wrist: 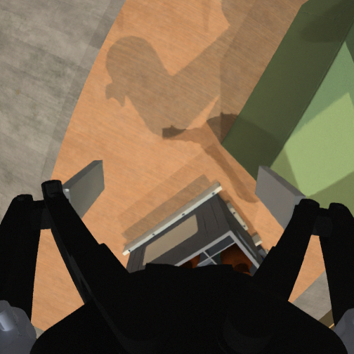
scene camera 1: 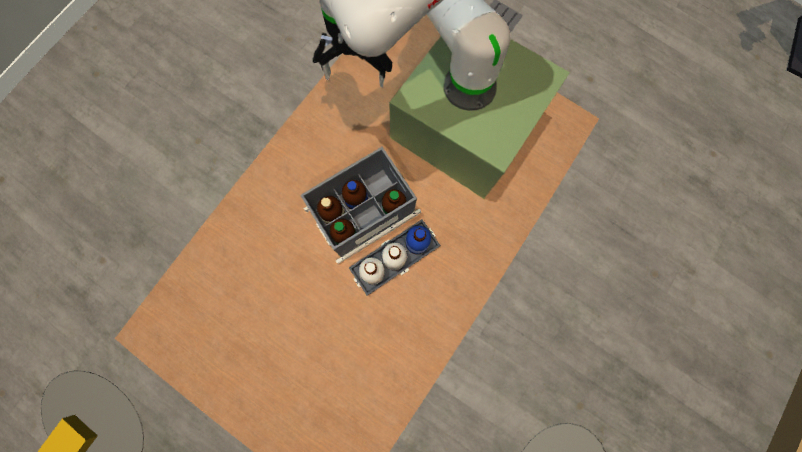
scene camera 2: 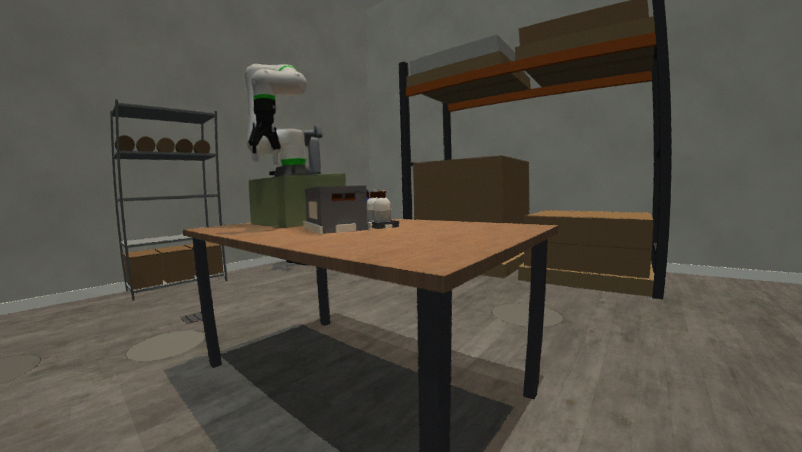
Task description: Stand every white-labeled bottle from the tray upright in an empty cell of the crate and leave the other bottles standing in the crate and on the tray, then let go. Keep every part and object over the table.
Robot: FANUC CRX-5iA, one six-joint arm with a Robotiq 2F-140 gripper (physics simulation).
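Frame: origin at the arm's base, x ahead, y left, z up, level; metres.
Seen in the pictures: gripper, between the fingertips: (scene camera 1: pixel 355 79) (scene camera 2: pixel 266 162); arm's base, origin of its link: (scene camera 1: pixel 469 87) (scene camera 2: pixel 294 176).
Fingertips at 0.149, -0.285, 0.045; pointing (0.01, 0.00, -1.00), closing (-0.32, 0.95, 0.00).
Observation:
Pixels of each thing's top centre, then the offset from my fingertips to it, as dx, dy, dz. "spot": a spot on its surface instead. Level surfaces: height alone.
- tray, a spot on its surface: (scene camera 1: pixel 367 291) spot: +0.485, +0.269, -0.288
- blue-labeled bottle, centre of its top: (scene camera 1: pixel 420 233) +0.277, +0.340, -0.133
- grey crate, centre of its top: (scene camera 1: pixel 371 211) (scene camera 2: pixel 345 186) +0.285, +0.192, -0.118
- blue cap, centre of its top: (scene camera 1: pixel 351 185) +0.239, +0.103, -0.130
- cream cap, centre of its top: (scene camera 1: pixel 325 202) +0.317, +0.060, -0.130
- table, height of its surface: dz -0.293
Two white-labeled bottles (scene camera 1: pixel 371 271) (scene camera 1: pixel 394 256) stand upright in the tray (scene camera 1: pixel 367 291), beside a blue-labeled bottle (scene camera 1: pixel 418 239) at its right end. The grey crate (scene camera 1: pixel 347 244) (scene camera 2: pixel 339 210) (wrist: pixel 200 237) stands beside the tray. It holds four brown bottles: two with green caps (scene camera 1: pixel 340 229) (scene camera 1: pixel 394 200), one with a blue cap (scene camera 1: pixel 353 192) and one with a cream cap (scene camera 1: pixel 329 207). Two cells are empty, one at the upper right and one in the middle of the row nearer the tray. My gripper (scene camera 1: pixel 354 80) (scene camera 2: pixel 265 150) (wrist: pixel 180 176) is open and empty, high above the table, beyond the crate.
The green base block (scene camera 1: pixel 443 151) (scene camera 2: pixel 269 202) (wrist: pixel 285 100) stands on the table (scene camera 1: pixel 269 336) (scene camera 2: pixel 426 247) (wrist: pixel 150 165), close to the crate's upper right side in scene view 1. A shelf unit (scene camera 2: pixel 117 196) and a large rack (scene camera 2: pixel 662 168) with boxes stand behind, off the table.

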